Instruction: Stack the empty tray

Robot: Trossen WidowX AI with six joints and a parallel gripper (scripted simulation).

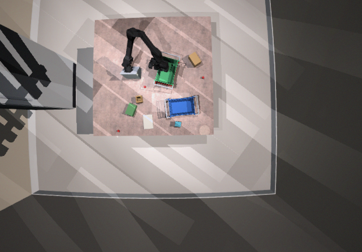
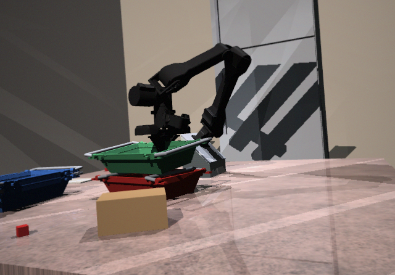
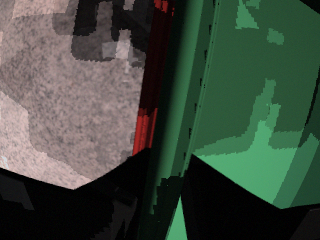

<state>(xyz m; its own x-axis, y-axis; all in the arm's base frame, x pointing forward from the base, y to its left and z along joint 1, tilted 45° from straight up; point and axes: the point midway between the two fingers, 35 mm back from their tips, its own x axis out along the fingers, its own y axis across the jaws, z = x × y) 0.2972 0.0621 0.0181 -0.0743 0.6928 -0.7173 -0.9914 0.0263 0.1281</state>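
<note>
Right now my gripper tip is 7 cm short of the green tray, 1 cm to the left of it and 3 cm below it. Also, from my gripper tip: white card (7 cm behind, 53 cm to the right, 9 cm below); then green block (26 cm behind, 43 cm to the right, 7 cm below); then small tan box (19 cm behind, 31 cm to the right, 8 cm below).
</note>
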